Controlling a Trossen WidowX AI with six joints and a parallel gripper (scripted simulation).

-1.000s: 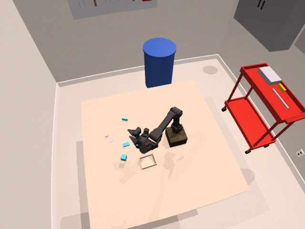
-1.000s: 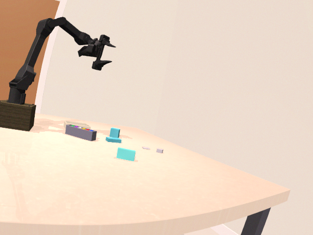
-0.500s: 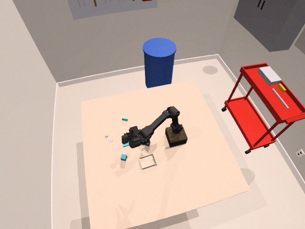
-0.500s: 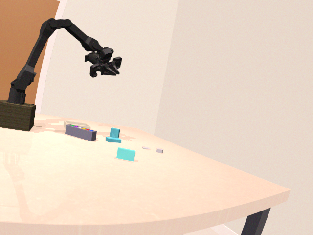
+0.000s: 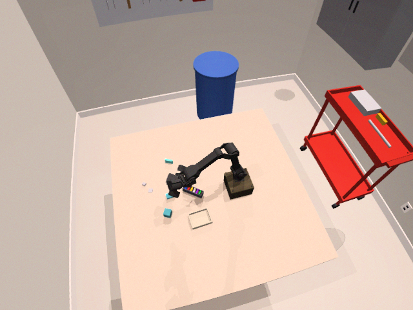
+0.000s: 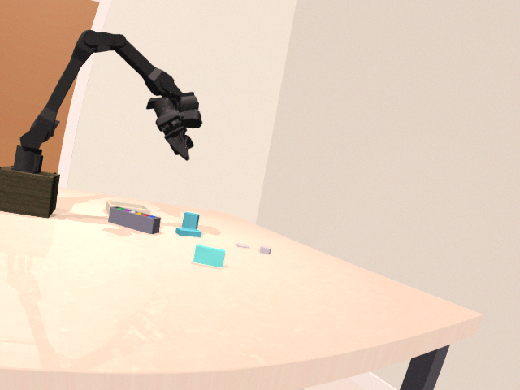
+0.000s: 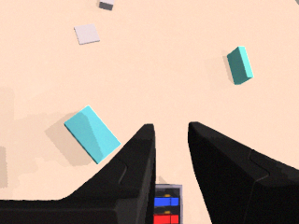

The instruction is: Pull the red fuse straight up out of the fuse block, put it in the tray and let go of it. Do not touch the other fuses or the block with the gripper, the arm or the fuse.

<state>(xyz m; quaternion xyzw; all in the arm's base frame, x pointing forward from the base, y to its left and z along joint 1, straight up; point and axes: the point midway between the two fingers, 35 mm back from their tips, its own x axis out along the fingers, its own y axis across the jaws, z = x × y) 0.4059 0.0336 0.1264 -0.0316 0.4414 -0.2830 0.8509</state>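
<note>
The red fuse is 90 mm behind my gripper tip, 20 mm to the right of it and 170 mm below it. The rest, counted from my gripper tip: beige tray 130 mm behind, 190 mm to the left, 200 mm below.
</note>
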